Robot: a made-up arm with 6 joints.
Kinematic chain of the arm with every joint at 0, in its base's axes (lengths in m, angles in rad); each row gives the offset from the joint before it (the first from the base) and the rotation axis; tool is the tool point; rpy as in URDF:
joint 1: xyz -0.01 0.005 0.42 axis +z
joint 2: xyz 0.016 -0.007 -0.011 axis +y
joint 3: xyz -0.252 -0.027 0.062 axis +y
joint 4: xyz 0.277 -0.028 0.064 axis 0.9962 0 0.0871
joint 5: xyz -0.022 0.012 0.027 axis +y
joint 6: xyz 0.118 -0.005 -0.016 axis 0.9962 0 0.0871
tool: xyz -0.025 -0.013 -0.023 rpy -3.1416 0 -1.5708
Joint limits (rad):
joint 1: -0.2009..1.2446
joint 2: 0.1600..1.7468
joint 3: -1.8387..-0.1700
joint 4: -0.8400..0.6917
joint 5: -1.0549..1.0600
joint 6: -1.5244..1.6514
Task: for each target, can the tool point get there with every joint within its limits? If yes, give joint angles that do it. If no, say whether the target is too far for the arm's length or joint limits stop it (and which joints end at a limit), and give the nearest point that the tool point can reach.
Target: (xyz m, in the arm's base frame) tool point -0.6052 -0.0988 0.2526
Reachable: no: joint limits stop it (at a limit: joint 2, joint 3, joint 5, joint 6) | nearest point -0.4314 -0.0685 0.7956 | short by 0.571 m
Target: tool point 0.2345 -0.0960 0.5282
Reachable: yes | joints -0.0218 1.2530 -0.7402 -0.6390 0.8222 0.7114
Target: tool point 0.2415 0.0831 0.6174
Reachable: yes | joints 0.6204 1.1367 -0.9848 -0.3091 0.8217 0.3076
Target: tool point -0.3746 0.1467 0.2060
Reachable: no: joint limits stop it (at a limit: joint 1, joint 2, joint 3, joint 4, joint 5, joint 6) | nearest point 0.0407 0.2257 0.3150 | short by 0.437 m
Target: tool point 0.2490 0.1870 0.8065
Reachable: yes | joints 0.8537 1.2301 -1.5030 -0.0079 0.1182 -0.4282
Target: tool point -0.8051 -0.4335 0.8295
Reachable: no: too far | nearest point -0.3848 -0.2017 0.7959 | short by 0.481 m
